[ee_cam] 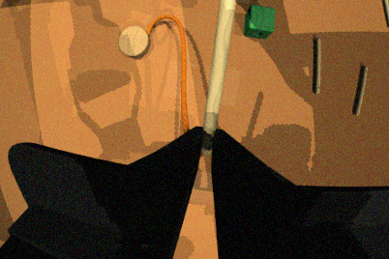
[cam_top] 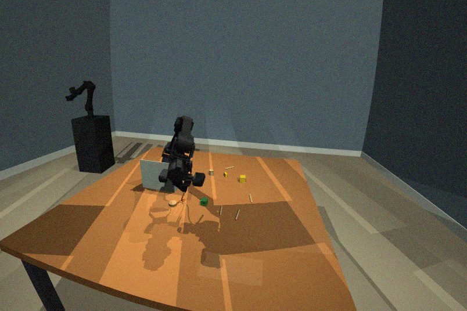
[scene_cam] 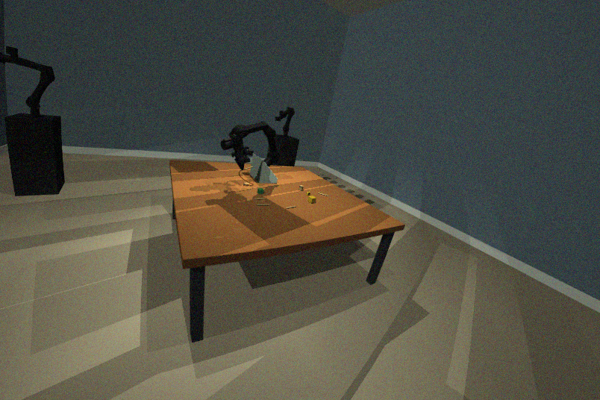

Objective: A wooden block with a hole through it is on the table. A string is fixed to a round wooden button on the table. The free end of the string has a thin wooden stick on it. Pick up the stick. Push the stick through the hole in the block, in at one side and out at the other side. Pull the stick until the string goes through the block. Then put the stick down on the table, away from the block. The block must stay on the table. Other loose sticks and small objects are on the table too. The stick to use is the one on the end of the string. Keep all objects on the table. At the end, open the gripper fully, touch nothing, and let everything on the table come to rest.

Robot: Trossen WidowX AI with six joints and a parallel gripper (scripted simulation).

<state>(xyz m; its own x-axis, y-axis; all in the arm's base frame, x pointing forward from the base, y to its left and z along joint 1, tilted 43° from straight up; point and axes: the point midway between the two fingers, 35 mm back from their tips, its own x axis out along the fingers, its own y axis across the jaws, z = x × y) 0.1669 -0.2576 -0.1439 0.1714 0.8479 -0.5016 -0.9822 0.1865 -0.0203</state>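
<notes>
My gripper tip is now 12 cm above the green block, 11 cm to the right of it and 7 cm short of it. The rest, counted from my gripper tip: yellow cube: 38 cm to the left, 27 cm ahead, 12 cm below; then round wooden button: 13 cm below, 9 cm to the left, 9 cm behind; then thin pale stick: 1 cm to the left, 1 cm above.
</notes>
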